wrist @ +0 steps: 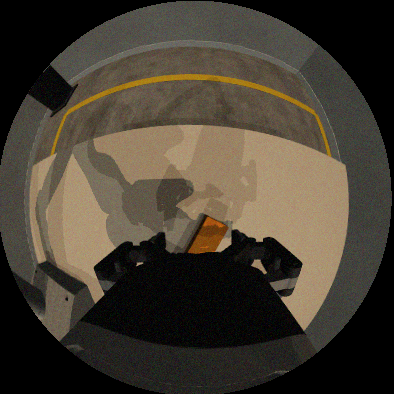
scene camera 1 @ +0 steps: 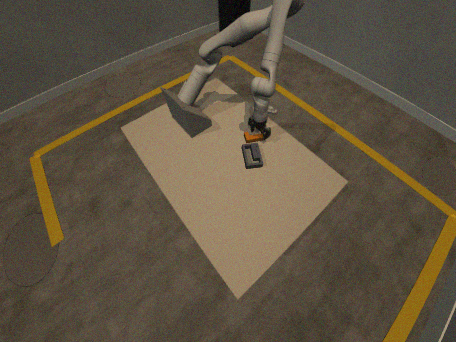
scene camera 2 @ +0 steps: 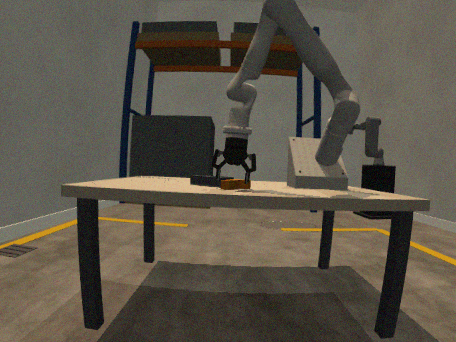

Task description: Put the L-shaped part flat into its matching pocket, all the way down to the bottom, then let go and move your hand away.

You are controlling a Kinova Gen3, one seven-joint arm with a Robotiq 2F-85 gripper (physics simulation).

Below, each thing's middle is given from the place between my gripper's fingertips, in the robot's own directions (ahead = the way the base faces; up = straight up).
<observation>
The orange L-shaped part (wrist: 210,231) is 30 mm to the right of my hand, 20 mm behind it and 10 mm below it.
</observation>
